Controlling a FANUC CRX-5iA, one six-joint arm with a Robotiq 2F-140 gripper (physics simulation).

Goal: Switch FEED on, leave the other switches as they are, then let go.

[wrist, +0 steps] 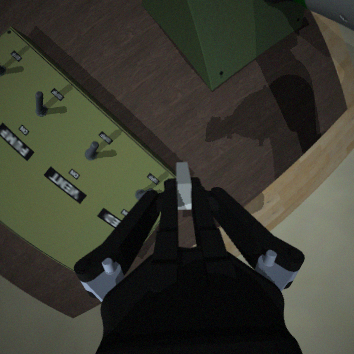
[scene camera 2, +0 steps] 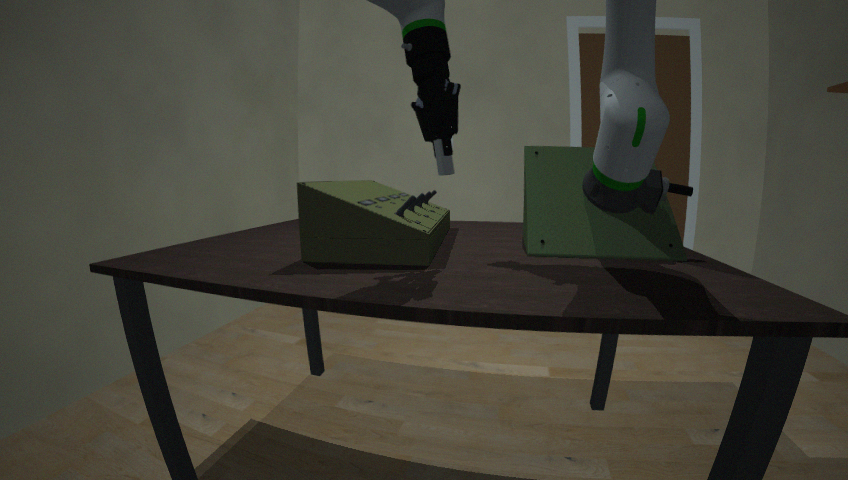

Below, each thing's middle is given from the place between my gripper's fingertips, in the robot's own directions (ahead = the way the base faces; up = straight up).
My gripper is now 20 cm short of the sloped switch box (scene camera 2: 358, 222), 13 cm to the left of it and 9 cm above it.
